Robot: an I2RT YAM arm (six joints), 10 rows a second.
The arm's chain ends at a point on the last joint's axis. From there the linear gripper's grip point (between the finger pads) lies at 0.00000 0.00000 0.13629 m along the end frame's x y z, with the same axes.
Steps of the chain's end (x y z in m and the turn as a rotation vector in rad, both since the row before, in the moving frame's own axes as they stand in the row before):
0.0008, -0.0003, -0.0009, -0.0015, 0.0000, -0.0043
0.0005, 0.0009, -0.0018, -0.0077, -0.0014, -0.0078
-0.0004, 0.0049, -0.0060, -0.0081, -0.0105, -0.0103
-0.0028, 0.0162, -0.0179, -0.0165, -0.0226, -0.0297
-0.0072, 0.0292, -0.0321, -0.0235, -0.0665, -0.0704
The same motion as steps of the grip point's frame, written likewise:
0.0008, -0.0001, -0.0009, -0.0015, 0.0000, -0.0043
0.0003, 0.0020, -0.0018, -0.0077, -0.0014, -0.0078
-0.0018, 0.0060, -0.0060, -0.0081, -0.0105, -0.0103
-0.0058, 0.0185, -0.0180, -0.0165, -0.0226, -0.0297
-0.0161, 0.0327, -0.0324, -0.0235, -0.0665, -0.0704

